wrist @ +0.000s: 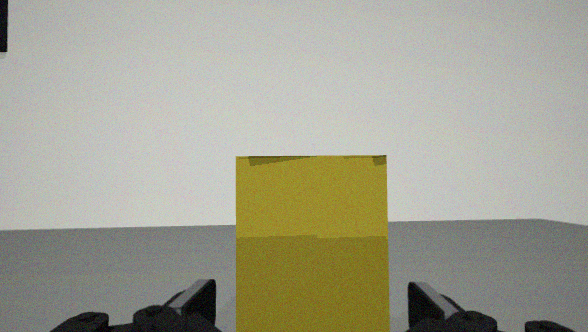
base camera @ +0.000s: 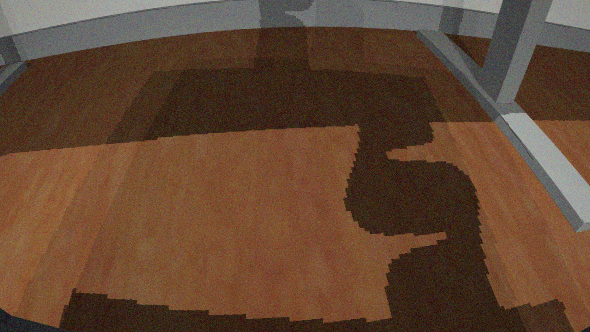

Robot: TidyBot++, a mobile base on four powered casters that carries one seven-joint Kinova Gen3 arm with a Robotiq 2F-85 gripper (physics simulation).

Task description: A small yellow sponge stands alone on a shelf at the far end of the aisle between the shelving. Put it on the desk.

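Places are measured from the arm's base along level axes (x left, y ahead, z down), in centimetres.
Where they show: gripper, between the fingertips: [wrist: 310, 302].
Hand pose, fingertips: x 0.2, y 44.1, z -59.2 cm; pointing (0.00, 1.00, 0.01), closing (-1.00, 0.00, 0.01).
Note:
After its pixels a point has its place.
The yellow sponge [wrist: 311, 200] @[x 0.1, y 38.8, z -64.0 cm] shows as an upright block in the lower middle of the wrist view. Its lower part runs out of the bottom of the view. My gripper [wrist: 310, 302] @[x 0.2, y 44.1, z -59.2 cm] is open, with one finger on each side of the sponge and a gap between each finger and its sides. Behind and below the sponge lies a grey surface [wrist: 125, 270] @[x 19.3, y 63.3, z -55.4 cm] that looks like the desk top; where the sponge meets it is hidden. In the base view, a grey metal leg [base camera: 517, 50] @[x -41.0, y 64.1, z 24.9 cm] with a long foot [base camera: 550, 170], which looks like the desk's, stands at the right.
A pale wall [wrist: 300, 75] @[x 2.4, y 103.6, z -87.6 cm] fills the upper wrist view, with part of a black object [wrist: 3, 25] @[x 62.5, y 94.3, z -96.3 cm] at its top left corner. In the base view, another grey foot [base camera: 9, 75] shows at the left edge, and a grey baseboard [base camera: 150, 37] @[x 43.2, y 96.7, z 39.1 cm] runs along the wall behind the wooden floor [base camera: 225, 200] @[x 8.9, y 38.9, z 39.6 cm].

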